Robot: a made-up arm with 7 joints. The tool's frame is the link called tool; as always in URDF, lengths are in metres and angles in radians.
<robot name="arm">
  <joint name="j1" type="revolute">
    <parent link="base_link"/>
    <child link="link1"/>
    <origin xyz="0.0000 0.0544 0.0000" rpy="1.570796 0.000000 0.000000"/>
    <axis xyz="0 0 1"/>
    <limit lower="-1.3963" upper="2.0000"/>
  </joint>
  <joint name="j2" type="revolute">
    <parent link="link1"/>
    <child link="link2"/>
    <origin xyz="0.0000 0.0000 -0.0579" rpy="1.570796 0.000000 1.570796"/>
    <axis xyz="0 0 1"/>
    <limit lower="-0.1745" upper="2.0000"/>
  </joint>
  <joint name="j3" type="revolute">
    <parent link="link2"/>
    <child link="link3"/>
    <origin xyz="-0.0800 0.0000 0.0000" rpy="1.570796 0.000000 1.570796"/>
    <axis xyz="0 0 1"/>
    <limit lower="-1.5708" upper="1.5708"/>
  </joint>
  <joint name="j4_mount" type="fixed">
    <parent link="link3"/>
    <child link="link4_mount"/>
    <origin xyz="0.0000 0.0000 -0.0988" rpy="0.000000 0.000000 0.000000"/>
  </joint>
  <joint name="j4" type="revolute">
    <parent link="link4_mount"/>
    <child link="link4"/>
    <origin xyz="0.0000 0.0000 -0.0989" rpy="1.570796 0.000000 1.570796"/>
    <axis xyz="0 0 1"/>
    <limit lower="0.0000" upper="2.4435"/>
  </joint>
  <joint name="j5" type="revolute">
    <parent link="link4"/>
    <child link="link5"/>
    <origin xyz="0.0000 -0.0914 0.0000" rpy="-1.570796 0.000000 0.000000"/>
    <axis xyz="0 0 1"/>
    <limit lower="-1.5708" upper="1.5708"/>
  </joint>
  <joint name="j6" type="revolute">
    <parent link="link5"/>
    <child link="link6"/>
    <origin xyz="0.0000 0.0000 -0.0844" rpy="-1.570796 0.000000 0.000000"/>
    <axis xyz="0 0 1"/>
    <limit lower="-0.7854" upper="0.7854"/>
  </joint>
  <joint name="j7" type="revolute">
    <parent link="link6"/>
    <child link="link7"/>
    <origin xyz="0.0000 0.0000 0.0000" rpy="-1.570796 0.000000 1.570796"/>
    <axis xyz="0 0 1"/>
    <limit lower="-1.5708" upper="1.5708"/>
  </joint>
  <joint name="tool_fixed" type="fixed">
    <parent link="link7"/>
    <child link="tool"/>
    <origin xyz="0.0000 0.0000 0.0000" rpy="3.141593 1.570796 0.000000"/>
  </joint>
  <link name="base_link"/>
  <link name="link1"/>
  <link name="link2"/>
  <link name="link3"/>
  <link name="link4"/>
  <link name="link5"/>
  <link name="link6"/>
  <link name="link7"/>
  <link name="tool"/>
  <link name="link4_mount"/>
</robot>
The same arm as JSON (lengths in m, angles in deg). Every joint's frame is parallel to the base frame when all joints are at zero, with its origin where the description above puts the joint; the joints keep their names.
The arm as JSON. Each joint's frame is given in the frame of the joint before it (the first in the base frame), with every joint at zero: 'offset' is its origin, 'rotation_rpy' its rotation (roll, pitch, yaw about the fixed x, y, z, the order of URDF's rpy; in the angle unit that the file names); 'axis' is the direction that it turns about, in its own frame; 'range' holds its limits. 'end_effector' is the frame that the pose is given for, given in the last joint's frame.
{
  "length_unit": "m",
  "angle_unit": "deg",
  "chain": [
    {
      "id": "j1",
      "offset": [
        0.0,
        0.0544,
        0.0
      ],
      "rotation_rpy": [
        0.0,
        0.0,
        0.0
      ],
      "axis": [
        0.0,
        -1.0,
        0.0
      ],
      "range": [
        -80.0,
        114.59
      ]
    },
    {
      "id": "j2",
      "offset": [
        0.0,
        0.0579,
        0.0
      ],
      "rotation_rpy": [
        0.0,
        0.0,
        0.0
      ],
      "axis": [
        1.0,
        0.0,
        0.0
      ],
      "range": [
        -10.0,
        114.59
      ]
    },
    {
      "id": "j3",
      "offset": [
        0.0,
        0.0,
        -0.08
      ],
      "rotation_rpy": [
        0.0,
        0.0,
        0.0
      ],
      "axis": [
        0.0,
        0.0,
        1.0
      ],
      "range": [
        -90.0,
        90.0
      ]
    },
    {
      "id": "j4",
      "offset": [
        0.0,
        0.0,
        -0.1977
      ],
      "rotation_rpy": [
        0.0,
        0.0,
        0.0
      ],
      "axis": [
        0.0,
        -1.0,
        0.0
      ],
      "range": [
        0.0,
        140.0
      ]
    },
    {
      "id": "j5",
      "offset": [
        0.0,
        0.0,
        -0.0914
      ],
      "rotation_rpy": [
        0.0,
        0.0,
        0.0
      ],
      "axis": [
        0.0,
        0.0,
        1.0
      ],
      "range": [
        -90.0,
        90.0
      ]
    },
    {
      "id": "j6",
      "offset": [
        0.0,
        0.0,
        -0.0844
      ],
      "rotation_rpy": [
        0.0,
        0.0,
        0.0
      ],
      "axis": [
        0.0,
        1.0,
        0.0
      ],
      "range": [
        -45.0,
        45.0
      ]
    },
    {
      "id": "j7",
      "offset": [
        0.0,
        0.0,
        0.0
      ],
      "rotation_rpy": [
        0.0,
        0.0,
        0.0
      ],
      "axis": [
        -1.0,
        0.0,
        0.0
      ],
      "range": [
        -90.0,
        90.0
      ]
    }
  ],
  "end_effector": {
    "offset": [
      0.0,
      0.0,
      0.0
    ],
    "rotation_rpy": [
      0.0,
      0.0,
      0.0
    ]
  }
}

